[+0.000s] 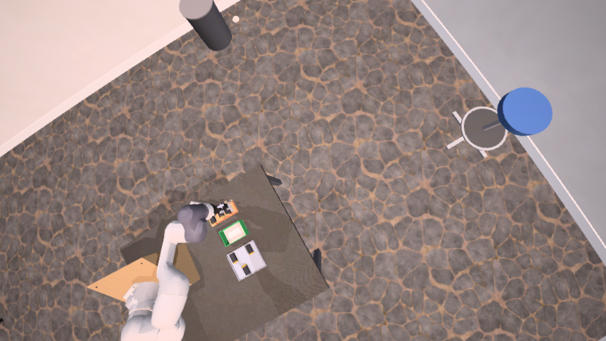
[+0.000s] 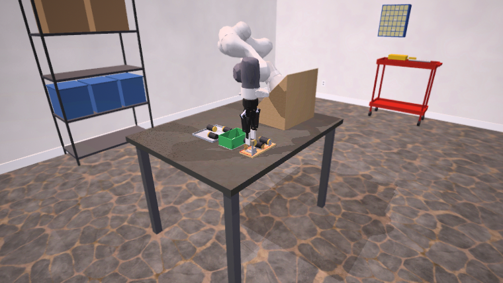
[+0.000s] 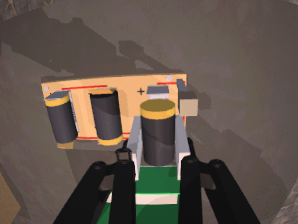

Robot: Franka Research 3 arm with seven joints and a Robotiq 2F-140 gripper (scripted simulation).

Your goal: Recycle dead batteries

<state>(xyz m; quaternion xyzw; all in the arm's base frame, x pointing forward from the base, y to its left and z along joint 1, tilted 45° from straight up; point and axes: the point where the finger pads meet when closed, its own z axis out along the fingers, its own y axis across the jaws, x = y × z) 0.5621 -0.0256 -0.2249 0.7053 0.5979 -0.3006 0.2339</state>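
My gripper is now 30 mm to the right of the bulb, 30 mm short of it and 10 mm above it. From my hand the other things lie so: white tray 330 mm to the right, 100 mm behind, 90 mm below; green recycling box 150 mm to the right, 80 mm below, 60 mm behind.
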